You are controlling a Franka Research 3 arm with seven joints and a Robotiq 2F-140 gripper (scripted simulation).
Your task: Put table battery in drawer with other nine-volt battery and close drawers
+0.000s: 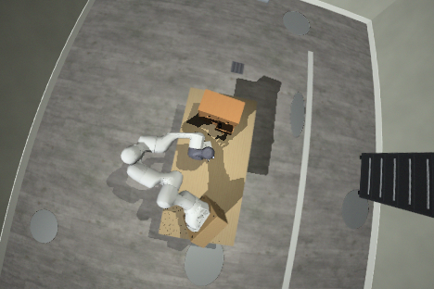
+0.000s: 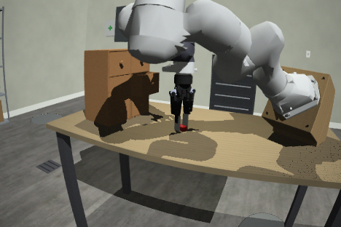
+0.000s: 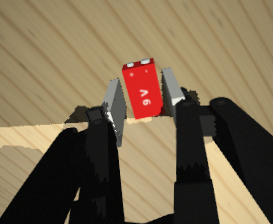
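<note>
The nine-volt battery is 3 cm below my hand and 1 cm ahead of it.
</note>
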